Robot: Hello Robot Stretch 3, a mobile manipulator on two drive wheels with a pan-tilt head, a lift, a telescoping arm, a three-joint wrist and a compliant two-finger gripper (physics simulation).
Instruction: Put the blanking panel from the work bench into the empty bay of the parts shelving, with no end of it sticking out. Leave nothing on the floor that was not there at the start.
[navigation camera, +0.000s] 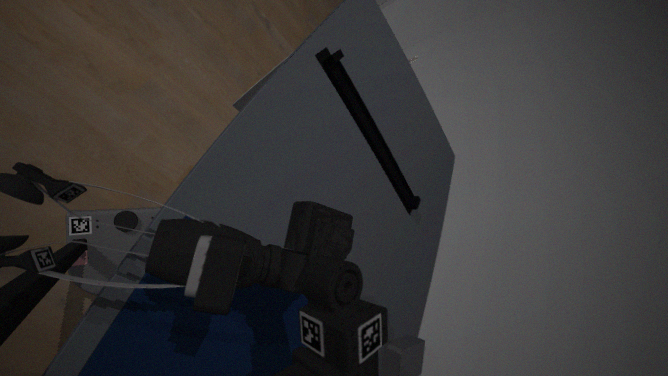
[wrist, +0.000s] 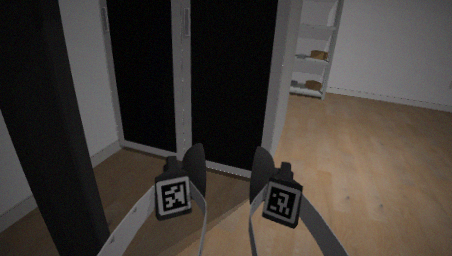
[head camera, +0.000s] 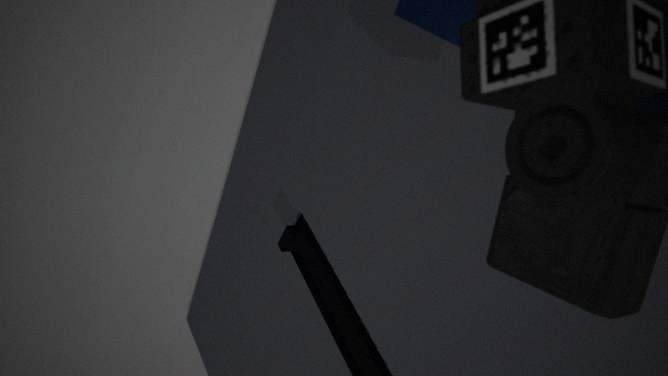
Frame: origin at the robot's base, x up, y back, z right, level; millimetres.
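Seen in the pictures: gripper, fingertip midpoint: (wrist: 228, 164); robot's base at its link origin: (navigation camera: 126, 220).
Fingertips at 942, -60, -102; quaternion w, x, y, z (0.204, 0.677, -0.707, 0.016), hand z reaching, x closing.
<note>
Pixels of each thing's top centre, then the offset from my fingertips to it, as dx, dy, dz. Level surfaces: height alone.
- long black bar at its top centre: (navigation camera: 385, 141) +4, -126, +574
- grey work bench top at its surface level: dx -27
- blue mat at its surface level: dx -26
- grey block at its top centre: (navigation camera: 412, 362) +22, +435, +631
A long black bar (head camera: 332, 300) (navigation camera: 372, 132) with a small block at each end lies on the grey work bench top (head camera: 375, 150) (navigation camera: 270, 150); it looks like the blanking panel, but the views are dark. My gripper (navigation camera: 16, 216) (wrist: 228, 164) is open, with nothing between its fingertips. In the navigation view it reaches past the bench edge, apart from the bar, while my wrist is above the bench. In the wrist view a light shelf unit (wrist: 327, 75) with brown items stands far back, partly behind a cabinet; whether it is the parts shelving, and its empty bay, I cannot tell.
A tall cabinet (wrist: 181, 100) with black doors stands ahead in the wrist view. A dark post (wrist: 50, 125) rises at the left. A blue mat (head camera: 435, 17) (navigation camera: 135, 340) and a grey block (navigation camera: 406, 352) are on the bench. My base (navigation camera: 105, 235) shows beyond the bench edge.
</note>
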